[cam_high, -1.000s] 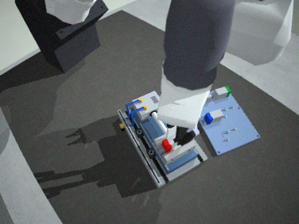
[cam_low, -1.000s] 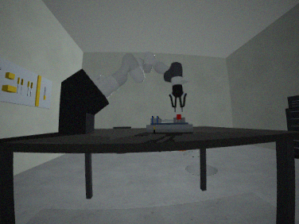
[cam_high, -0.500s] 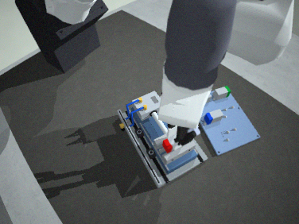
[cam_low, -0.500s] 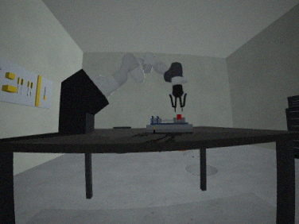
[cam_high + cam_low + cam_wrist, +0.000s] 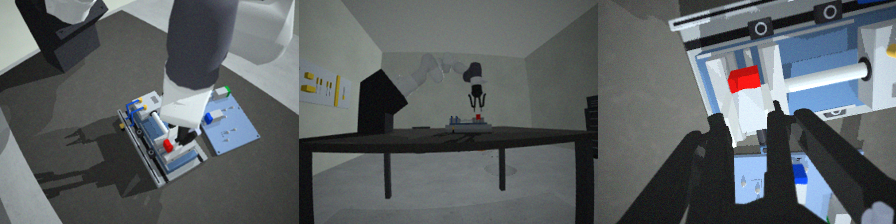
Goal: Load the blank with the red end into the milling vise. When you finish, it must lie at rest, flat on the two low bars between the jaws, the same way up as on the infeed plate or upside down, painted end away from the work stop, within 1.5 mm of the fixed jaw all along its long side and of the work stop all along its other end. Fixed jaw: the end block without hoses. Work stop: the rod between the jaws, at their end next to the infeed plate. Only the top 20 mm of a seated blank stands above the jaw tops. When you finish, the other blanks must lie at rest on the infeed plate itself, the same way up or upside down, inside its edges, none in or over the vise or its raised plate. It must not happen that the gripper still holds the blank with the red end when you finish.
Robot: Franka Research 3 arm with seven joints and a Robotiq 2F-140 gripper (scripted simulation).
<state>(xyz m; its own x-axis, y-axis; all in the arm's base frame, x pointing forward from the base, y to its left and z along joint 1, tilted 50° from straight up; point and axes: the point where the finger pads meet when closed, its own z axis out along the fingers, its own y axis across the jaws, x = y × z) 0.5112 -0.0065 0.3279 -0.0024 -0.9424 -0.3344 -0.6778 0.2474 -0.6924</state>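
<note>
Right now the red-ended blank is 40 mm below my hand. Also, from my hand: screw rod: 90 mm behind, 60 mm below; then blue-ended blank: 40 mm behind, 210 mm to the left, 110 mm below; then work stop rod: 50 mm to the left, 50 mm below.
</note>
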